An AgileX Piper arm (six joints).
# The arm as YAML. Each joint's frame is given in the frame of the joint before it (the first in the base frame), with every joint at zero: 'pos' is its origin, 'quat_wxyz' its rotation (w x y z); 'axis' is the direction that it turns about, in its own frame. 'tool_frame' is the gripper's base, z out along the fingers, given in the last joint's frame.
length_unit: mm
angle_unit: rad
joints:
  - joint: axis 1
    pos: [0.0, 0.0, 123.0]
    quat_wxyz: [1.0, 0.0, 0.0, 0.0]
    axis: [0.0, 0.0, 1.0]
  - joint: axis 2
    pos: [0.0, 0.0, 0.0]
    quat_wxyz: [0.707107, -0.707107, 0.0, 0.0]
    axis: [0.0, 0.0, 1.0]
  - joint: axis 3
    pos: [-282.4, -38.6, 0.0]
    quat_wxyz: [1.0, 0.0, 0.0, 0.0]
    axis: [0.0, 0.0, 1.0]
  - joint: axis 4
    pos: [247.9, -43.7, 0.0]
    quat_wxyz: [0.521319, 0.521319, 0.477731, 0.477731]
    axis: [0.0, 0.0, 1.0]
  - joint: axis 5
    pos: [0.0, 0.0, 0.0]
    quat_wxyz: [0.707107, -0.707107, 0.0, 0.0]
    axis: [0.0, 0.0, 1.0]
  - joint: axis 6
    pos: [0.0, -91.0, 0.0]
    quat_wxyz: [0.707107, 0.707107, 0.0, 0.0]
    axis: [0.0, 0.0, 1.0]
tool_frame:
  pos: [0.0, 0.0, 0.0]
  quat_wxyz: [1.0, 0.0, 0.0, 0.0]
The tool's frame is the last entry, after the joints.
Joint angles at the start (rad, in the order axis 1, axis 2, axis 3, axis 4, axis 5, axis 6):
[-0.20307, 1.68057, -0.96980, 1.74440, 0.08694, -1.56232]
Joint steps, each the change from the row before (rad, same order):
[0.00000, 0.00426, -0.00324, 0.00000, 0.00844, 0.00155]
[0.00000, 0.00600, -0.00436, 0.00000, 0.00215, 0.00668]
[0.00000, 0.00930, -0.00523, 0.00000, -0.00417, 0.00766]
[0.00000, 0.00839, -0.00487, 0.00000, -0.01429, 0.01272]
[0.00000, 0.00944, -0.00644, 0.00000, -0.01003, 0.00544]
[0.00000, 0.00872, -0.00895, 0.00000, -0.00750, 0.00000]
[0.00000, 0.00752, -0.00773, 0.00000, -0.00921, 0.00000]
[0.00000, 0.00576, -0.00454, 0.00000, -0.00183, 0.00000]
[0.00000, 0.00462, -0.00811, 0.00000, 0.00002, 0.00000]
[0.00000, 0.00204, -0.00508, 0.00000, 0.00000, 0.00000]
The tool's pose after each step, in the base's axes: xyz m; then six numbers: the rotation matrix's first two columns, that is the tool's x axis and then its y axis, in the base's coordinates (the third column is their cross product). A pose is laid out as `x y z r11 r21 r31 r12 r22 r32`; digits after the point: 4 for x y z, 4 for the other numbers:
0.3554 -0.0645 0.2186 -0.5271 0.2949 -0.7970 0.2259 0.9527 0.2032
0.3568 -0.0646 0.2177 -0.5268 0.3015 -0.7947 0.2279 0.9508 0.2097
0.3585 -0.0653 0.2158 -0.5282 0.3095 -0.7907 0.2362 0.9480 0.2132
0.3598 -0.0669 0.2139 -0.5274 0.3220 -0.7862 0.2553 0.9427 0.2148
0.3616 -0.0681 0.2121 -0.5280 0.3276 -0.7836 0.2669 0.9399 0.2131
0.3638 -0.0693 0.2113 -0.5275 0.3275 -0.7839 0.2729 0.9391 0.2087
0.3656 -0.0705 0.2106 -0.5271 0.3274 -0.7842 0.2802 0.9381 0.2033
0.3669 -0.0709 0.2098 -0.5279 0.3276 -0.7836 0.2819 0.9379 0.2022
0.3687 -0.0713 0.2104 -0.5252 0.3270 -0.7856 0.2812 0.9380 0.2025
0.3698 -0.0715 0.2111 -0.5229 0.3266 -0.7874 0.2806 0.9382 0.2027

